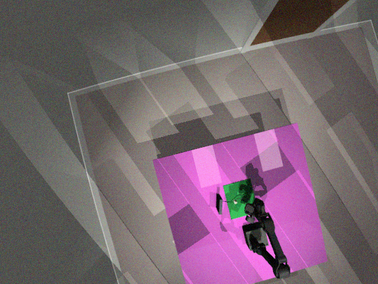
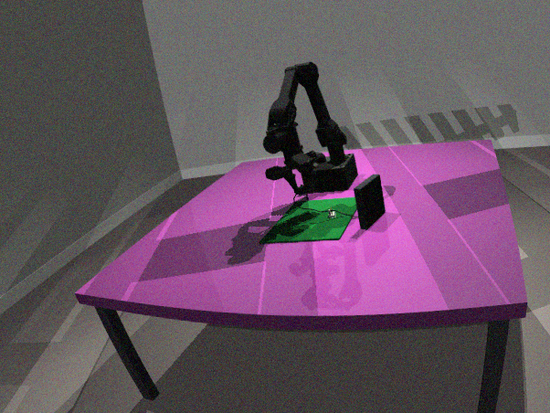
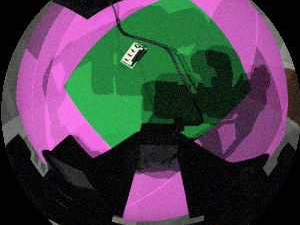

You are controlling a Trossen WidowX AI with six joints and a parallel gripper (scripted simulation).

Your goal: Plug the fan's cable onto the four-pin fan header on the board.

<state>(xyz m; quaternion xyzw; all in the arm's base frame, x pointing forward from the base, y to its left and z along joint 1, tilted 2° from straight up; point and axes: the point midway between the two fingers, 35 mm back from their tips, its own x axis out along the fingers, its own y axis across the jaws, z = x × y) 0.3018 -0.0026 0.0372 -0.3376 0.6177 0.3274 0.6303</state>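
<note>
Right now the green board is 30 mm ahead of my gripper tip, 40 mm to the left of it and 90 mm below it. Round my gripper tip: black fan 40 mm ahead, 230 mm to the left, 20 mm below; then fan header 10 mm ahead, 90 mm to the left, 80 mm below; then dark plug 10 mm to the right, 10 mm above.
</note>
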